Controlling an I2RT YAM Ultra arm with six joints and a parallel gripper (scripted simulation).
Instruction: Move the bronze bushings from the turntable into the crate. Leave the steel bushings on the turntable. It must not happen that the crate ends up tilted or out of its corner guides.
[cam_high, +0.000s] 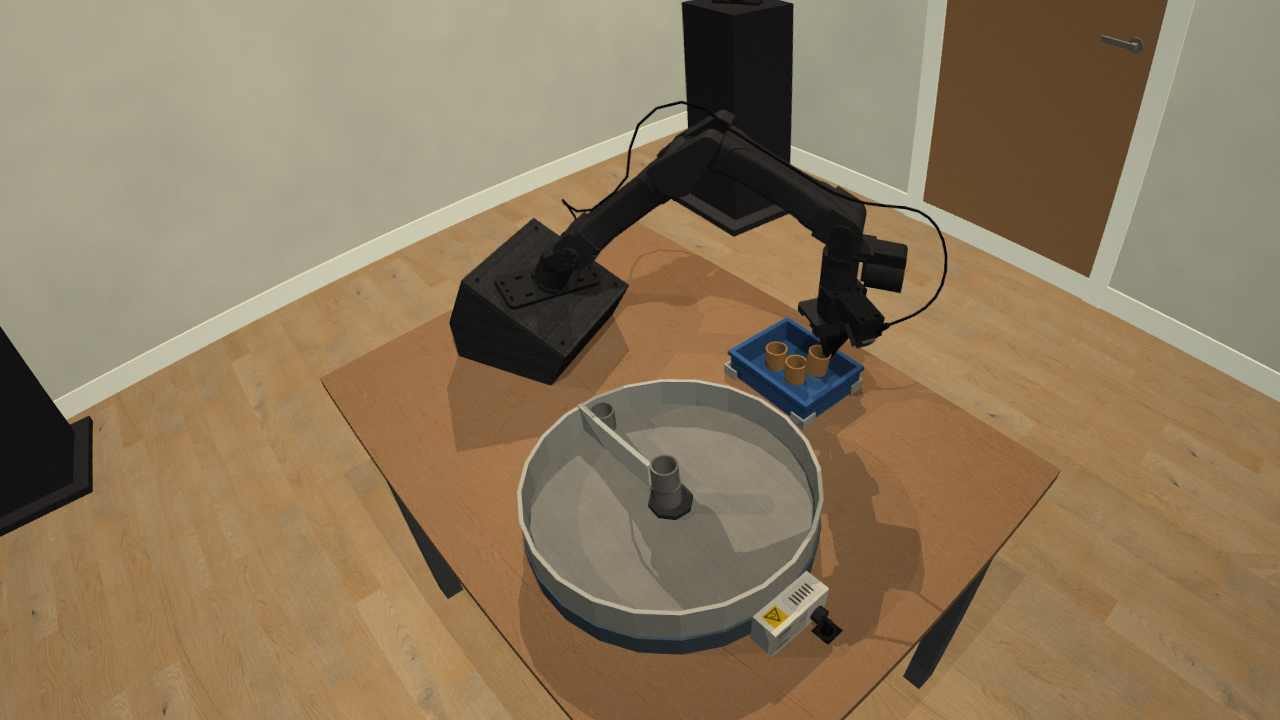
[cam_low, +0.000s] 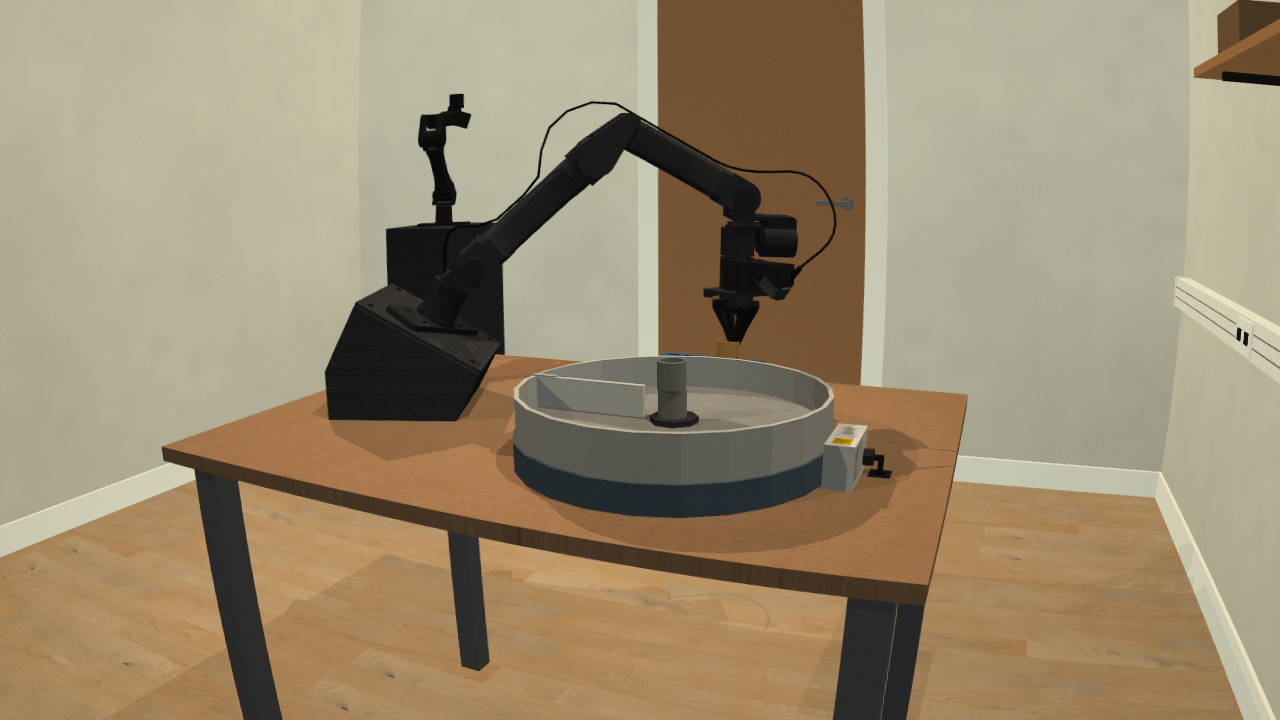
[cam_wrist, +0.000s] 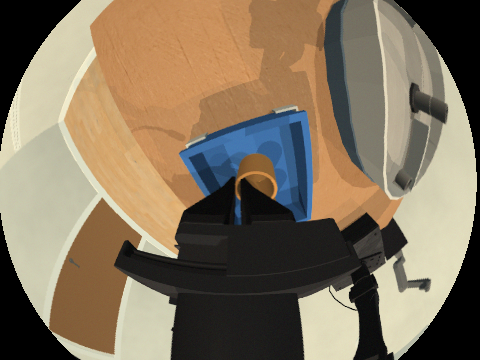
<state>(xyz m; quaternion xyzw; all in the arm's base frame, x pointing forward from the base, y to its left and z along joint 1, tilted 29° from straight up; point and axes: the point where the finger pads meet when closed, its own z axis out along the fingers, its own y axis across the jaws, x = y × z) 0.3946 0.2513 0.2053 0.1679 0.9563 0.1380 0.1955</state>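
Now: the blue crate 60 mm behind my hand, 20 mm to the right of it and 70 mm below it. Also, from my hand: grey turntable (70 mm ahead, 370 mm to the right, 40 mm below).
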